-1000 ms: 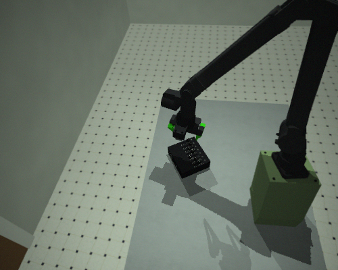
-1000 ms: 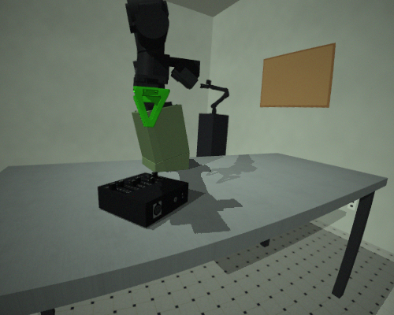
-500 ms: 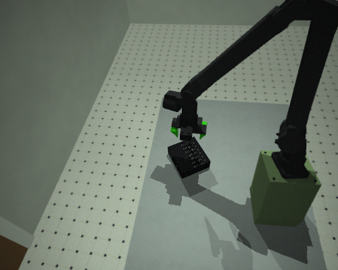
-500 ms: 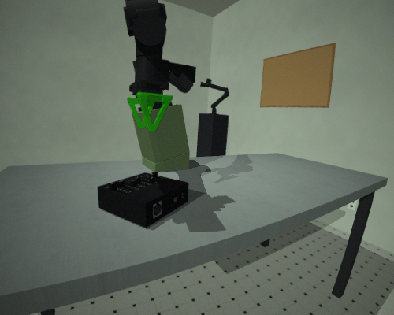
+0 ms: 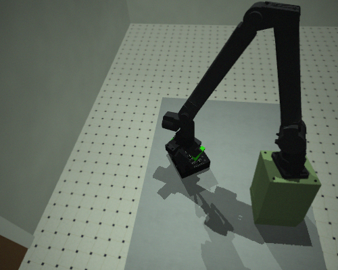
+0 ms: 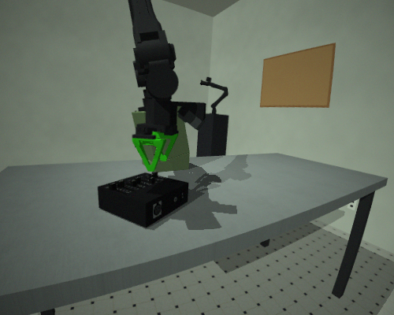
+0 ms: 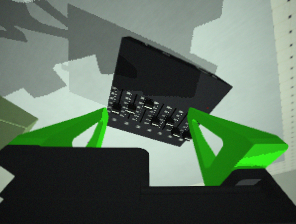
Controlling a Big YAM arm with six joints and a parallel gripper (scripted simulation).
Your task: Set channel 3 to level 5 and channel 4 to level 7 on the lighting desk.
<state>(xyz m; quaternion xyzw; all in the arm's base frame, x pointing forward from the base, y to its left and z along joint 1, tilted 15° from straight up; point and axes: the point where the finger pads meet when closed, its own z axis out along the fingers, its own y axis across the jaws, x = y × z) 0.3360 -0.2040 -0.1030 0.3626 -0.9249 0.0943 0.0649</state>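
Now: hand 4 cm above the channel 3 fader cap, 1 cm to the left of it and 1 cm past it. Round my hand: channel 4 fader cap (4 cm to the right, 4 cm below, 3 cm behind).
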